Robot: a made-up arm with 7 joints.
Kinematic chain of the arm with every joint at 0, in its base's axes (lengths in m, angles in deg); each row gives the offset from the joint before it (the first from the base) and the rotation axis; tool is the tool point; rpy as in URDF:
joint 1: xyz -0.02 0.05 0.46 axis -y
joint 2: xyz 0 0.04 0.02 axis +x
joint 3: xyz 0.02 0 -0.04 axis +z
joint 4: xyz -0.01 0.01 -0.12 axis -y
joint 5: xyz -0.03 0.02 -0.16 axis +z
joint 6: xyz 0 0 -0.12 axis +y
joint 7: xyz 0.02 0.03 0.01 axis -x
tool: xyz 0.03 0 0.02 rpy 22.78 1.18 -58.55
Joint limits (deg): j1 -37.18..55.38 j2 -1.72..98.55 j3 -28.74..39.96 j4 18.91..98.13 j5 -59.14..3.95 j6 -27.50..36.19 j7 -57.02..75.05
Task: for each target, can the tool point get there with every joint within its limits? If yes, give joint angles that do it. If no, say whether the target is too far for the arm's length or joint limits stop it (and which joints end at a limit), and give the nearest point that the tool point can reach.
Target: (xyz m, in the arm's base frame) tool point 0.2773 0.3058 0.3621
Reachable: yes | joints 32.10 43.29 -19.93 40.16 -15.19 6.39 -12.76
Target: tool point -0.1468 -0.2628 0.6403
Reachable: no: joint limits stop it (at a limit: joint 1, joint 2, joint 3, joint 4, joint 5) | nearest point 0.1754 -0.0386 0.6289 | short by 0.393 m
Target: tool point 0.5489 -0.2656 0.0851
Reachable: no: too far | nearest point 0.3133 -0.0158 0.2404 | short by 0.377 m
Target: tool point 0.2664 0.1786 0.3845
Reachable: yes | joints 18.76 24.59 -8.58 74.35 -31.75 -17.14 10.32
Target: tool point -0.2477 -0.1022 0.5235
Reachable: no: joint limits stop it (at a limit: joint 1, joint 2, joint 3, joint 4) | nearest point -0.1224 0.1562 0.7254 | short by 0.351 m
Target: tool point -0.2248 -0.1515 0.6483
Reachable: no: joint limits stop it (at a limit: joint 1, joint 2, joint 3, joint 4) | nearest point -0.1198 0.1444 0.7455 | short by 0.329 m
